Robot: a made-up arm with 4 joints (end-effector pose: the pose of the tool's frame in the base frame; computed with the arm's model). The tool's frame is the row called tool. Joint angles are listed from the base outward.
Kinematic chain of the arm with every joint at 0, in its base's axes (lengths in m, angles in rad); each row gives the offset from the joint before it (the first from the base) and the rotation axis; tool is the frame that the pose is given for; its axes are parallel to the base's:
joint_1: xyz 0 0 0.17 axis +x
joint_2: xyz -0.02 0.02 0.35 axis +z
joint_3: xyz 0 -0.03 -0.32 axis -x
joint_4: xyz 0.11 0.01 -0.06 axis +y
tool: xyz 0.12 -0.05 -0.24
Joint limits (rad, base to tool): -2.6..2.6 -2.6..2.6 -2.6..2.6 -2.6..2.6
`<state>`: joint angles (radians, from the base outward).
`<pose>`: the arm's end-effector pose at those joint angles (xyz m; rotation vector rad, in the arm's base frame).
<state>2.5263 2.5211 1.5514 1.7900</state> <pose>0.1928 -0.0874 0.1490 0.9003 -0.6809 -0.3332</pose>
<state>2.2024 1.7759 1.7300 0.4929</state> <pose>0.2996 -0.2108 0.2523 0.4688 -1.1815 -0.5505</pose>
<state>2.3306 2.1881 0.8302 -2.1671</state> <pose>-0.2179 -0.2490 0.1752 -0.3185 1.6333 0.6428</pose>
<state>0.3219 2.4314 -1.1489 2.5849</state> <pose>0.1480 0.0233 0.2056 2.0300 -0.9369 -1.2268</pose>
